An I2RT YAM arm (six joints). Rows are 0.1 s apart.
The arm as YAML. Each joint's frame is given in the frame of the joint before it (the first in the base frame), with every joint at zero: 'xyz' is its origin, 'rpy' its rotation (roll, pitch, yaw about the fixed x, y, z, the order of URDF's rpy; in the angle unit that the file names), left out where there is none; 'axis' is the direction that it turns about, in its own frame. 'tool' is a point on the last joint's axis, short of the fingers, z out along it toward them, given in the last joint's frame.
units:
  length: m
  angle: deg
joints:
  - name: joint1
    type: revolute
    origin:
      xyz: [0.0, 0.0, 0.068]
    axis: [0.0, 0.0, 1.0]
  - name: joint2
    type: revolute
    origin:
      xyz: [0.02, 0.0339, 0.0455]
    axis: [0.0, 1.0, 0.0]
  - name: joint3
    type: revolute
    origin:
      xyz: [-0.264, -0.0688, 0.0]
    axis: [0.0, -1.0, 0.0]
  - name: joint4
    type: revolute
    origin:
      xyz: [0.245, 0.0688, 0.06]
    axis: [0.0, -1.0, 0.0]
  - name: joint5
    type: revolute
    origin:
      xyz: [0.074, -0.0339, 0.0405]
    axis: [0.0, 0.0, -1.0]
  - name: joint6
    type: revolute
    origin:
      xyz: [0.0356, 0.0, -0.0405]
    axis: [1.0, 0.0, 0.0]
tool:
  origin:
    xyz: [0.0, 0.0, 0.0]
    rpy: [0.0, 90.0, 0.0]
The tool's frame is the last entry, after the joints.
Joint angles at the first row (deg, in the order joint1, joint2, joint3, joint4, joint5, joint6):
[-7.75, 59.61, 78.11, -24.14, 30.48, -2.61]
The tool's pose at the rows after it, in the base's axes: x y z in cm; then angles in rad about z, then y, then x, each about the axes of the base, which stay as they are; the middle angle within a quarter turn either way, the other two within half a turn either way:
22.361 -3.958 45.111 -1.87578 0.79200 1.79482
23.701 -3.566 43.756 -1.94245 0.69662 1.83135
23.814 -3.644 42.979 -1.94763 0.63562 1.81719
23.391 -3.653 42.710 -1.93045 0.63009 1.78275
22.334 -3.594 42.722 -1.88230 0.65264 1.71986
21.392 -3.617 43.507 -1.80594 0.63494 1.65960
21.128 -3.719 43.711 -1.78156 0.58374 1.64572
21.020 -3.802 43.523 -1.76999 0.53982 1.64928
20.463 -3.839 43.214 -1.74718 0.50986 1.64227
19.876 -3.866 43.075 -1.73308 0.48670 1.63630
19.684 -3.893 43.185 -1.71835 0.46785 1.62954
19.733 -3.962 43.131 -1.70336 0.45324 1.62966
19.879 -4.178 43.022 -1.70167 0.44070 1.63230
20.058 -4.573 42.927 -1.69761 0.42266 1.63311
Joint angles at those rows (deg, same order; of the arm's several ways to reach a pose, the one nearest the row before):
[-4.38, 64.12, 78.89, -26.35, 38.94, -0.93]
[-2.48, 66.81, 78.72, -28.27, 45.45, 0.23]
[-2.28, 66.85, 77.12, -27.72, 49.12, 0.27]
[-2.26, 65.34, 74.76, -24.75, 50.00, -1.52]
[-2.26, 62.15, 71.24, -19.57, 49.56, -4.62]
[-2.26, 60.31, 70.70, -16.91, 51.07, -5.37]
[-2.26, 60.18, 70.94, -16.86, 54.06, -4.75]
[-2.26, 60.21, 70.81, -17.61, 56.53, -3.25]
[-2.26, 58.96, 69.41, -17.26, 58.28, -2.31]
[-2.28, 57.76, 68.47, -17.28, 59.62, -1.87]
[-2.28, 57.52, 68.47, -17.10, 60.73, -1.56]
[-2.42, 57.69, 68.47, -17.13, 61.43, -0.54]
[-3.01, 58.04, 68.47, -17.12, 61.54, -0.10]
[-4.10, 58.50, 68.47, -16.80, 61.47, 0.21]

